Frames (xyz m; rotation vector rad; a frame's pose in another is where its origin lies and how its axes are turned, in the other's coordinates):
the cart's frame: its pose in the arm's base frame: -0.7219 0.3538 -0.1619 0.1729 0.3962 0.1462
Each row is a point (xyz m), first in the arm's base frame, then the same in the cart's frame.
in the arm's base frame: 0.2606 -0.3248 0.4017
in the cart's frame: 0.5691 -0.6570 0.9939
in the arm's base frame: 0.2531 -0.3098 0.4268
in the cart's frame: 0.5556 -0.6367 1.0117
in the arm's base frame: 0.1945 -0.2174 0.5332
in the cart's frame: 0.4789 -0.5195 1.0724
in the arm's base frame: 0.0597 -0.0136 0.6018
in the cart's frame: 0.3662 -0.2929 1.0532
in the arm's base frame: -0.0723 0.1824 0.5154
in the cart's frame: 0.3120 -0.1046 0.8954
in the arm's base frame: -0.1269 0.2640 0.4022
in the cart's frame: 0.3183 -0.0413 0.7598
